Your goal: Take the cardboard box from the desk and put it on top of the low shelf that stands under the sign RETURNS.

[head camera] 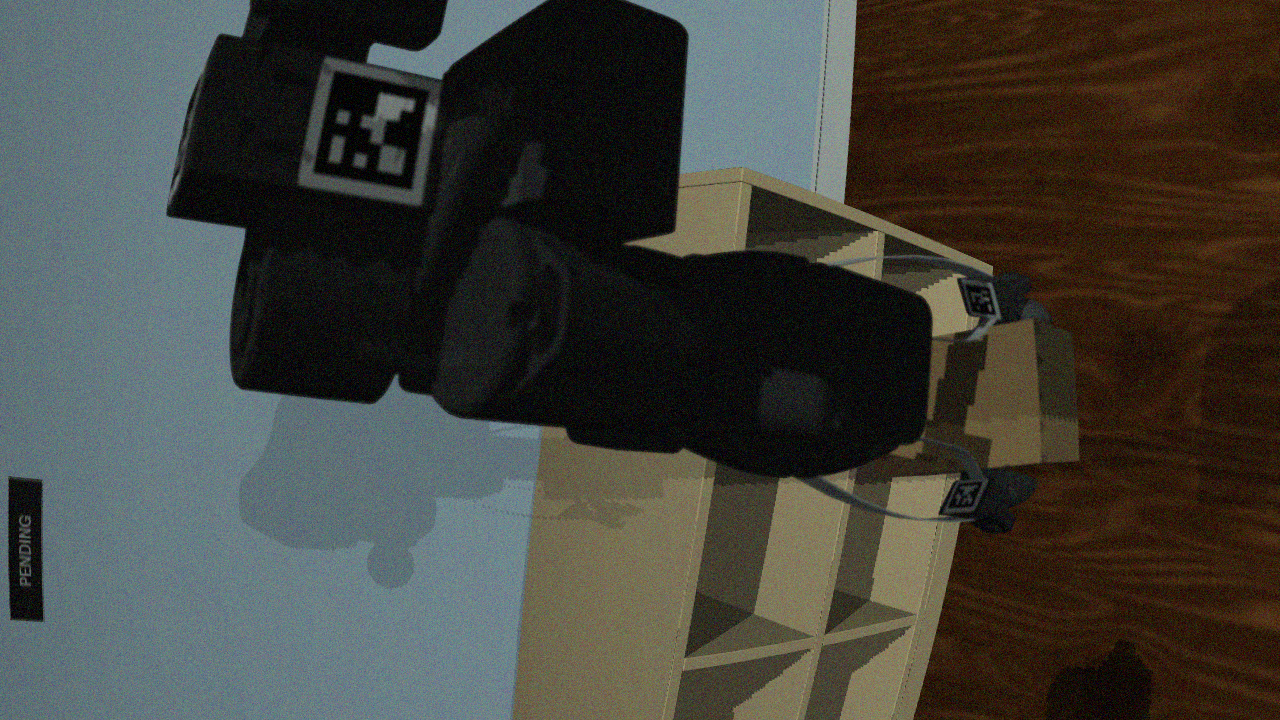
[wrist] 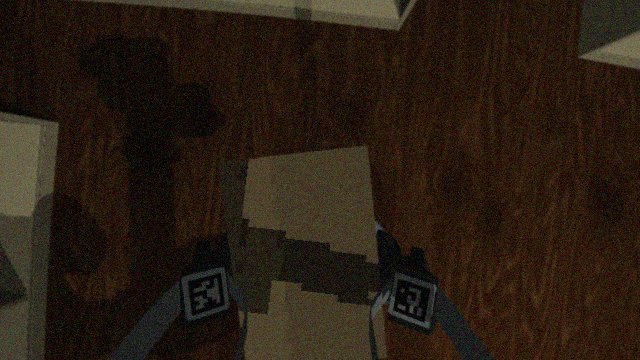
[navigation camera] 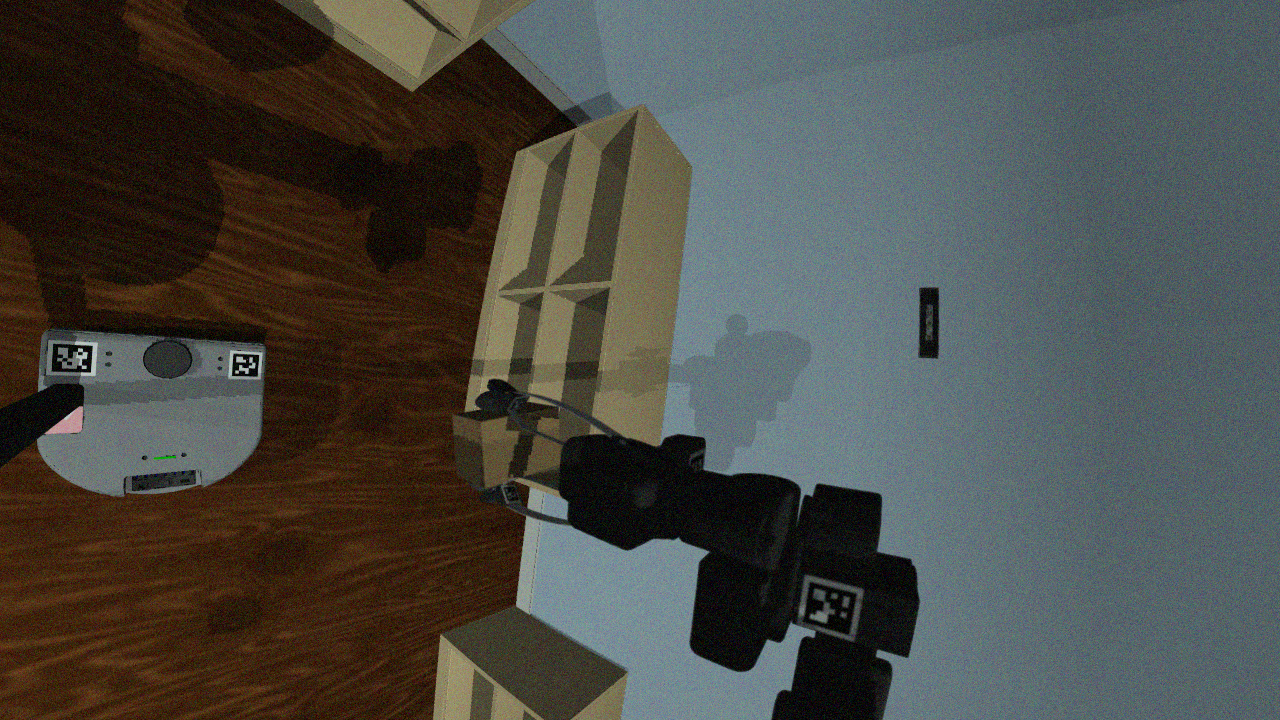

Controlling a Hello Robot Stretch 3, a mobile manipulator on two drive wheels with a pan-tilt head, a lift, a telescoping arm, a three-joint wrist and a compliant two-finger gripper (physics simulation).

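Frame: origin at the robot's base, x ahead, y left, z up, level; metres.
Where they show: robot's base, origin of its link: (navigation camera: 169, 357).
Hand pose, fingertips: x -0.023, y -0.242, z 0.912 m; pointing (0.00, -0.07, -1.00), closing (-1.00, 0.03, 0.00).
Each offset is from my fingertips to the top centre of the thing. Level surfaces: height alone.
The cardboard box @[dz +0.058, dx +0.002, dy -0.011 m] (head camera: 1006, 380) (navigation camera: 478, 452) (wrist: 310, 200) is tan with a shadow band across it. My gripper (head camera: 1004, 400) (navigation camera: 503, 447) (wrist: 311, 252) is shut on it, one finger on each side, and holds it in the air. In the head and navigation views the box overlaps the front of a low, open shelf unit (head camera: 608, 555) (navigation camera: 653, 268). A wall sign @[dz +0.513, dx +0.265, dy -1.003 m] (head camera: 25, 548) (navigation camera: 929, 322) above that unit reads PENDING in the head view; its text is too small in the navigation view. No sign reading RETURNS shows. The desk does not show.
In the navigation view, another shelf unit (navigation camera: 537, 658) stands at the bottom, and a third (navigation camera: 425, 71) at the top left. My base (navigation camera: 170, 420) is at the left on the wooden floor @[dz -0.912 m] (navigation camera: 358, 555). Shelf edges (wrist: 44, 200) (wrist: 350, 19) show at the left and top of the wrist view.
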